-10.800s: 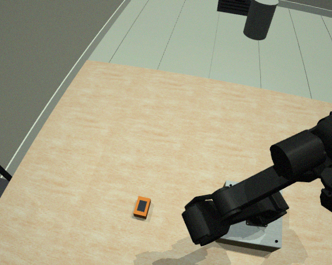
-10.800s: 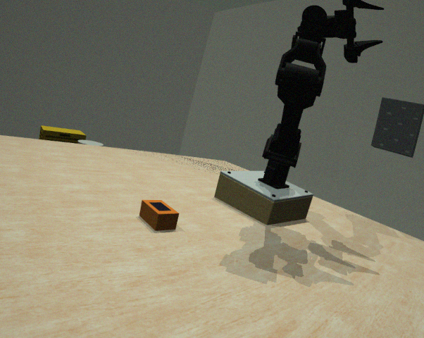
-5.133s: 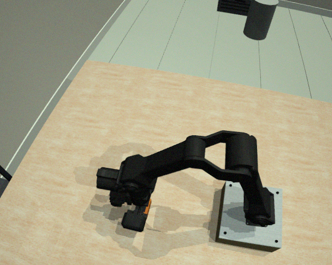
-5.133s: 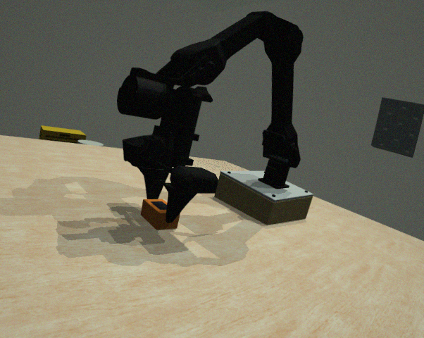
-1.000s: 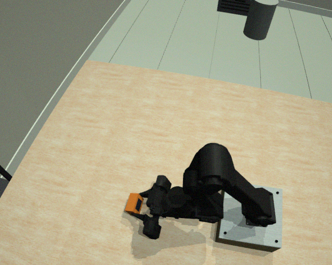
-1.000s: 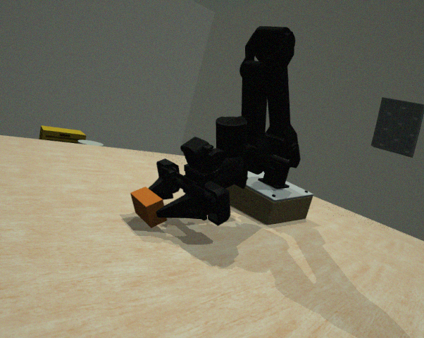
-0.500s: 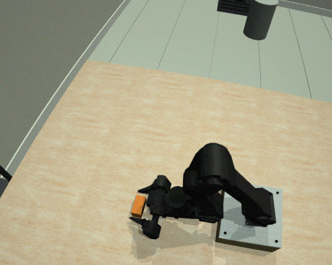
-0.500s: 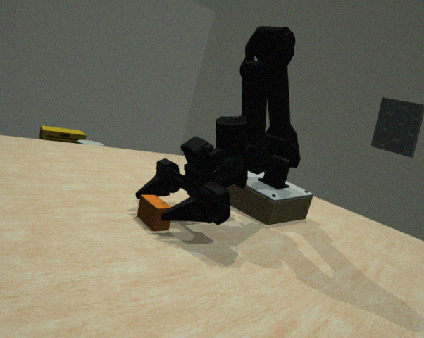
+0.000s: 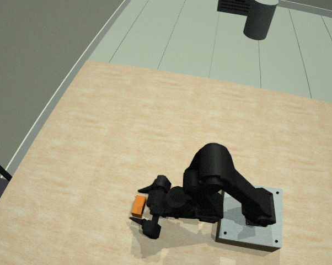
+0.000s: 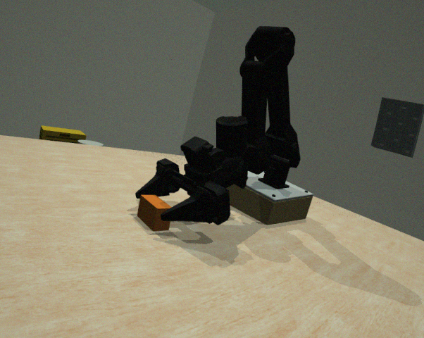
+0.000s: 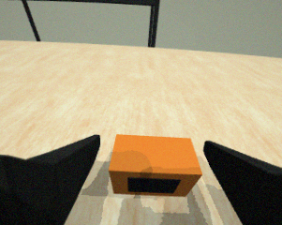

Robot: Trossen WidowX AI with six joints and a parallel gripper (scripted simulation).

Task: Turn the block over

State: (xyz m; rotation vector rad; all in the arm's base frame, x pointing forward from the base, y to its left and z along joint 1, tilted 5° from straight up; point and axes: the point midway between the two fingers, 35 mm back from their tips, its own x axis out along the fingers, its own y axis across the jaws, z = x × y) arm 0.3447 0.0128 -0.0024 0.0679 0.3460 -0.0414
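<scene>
Now: gripper tip 2 cm past the orange block and 1 cm above it.
</scene>
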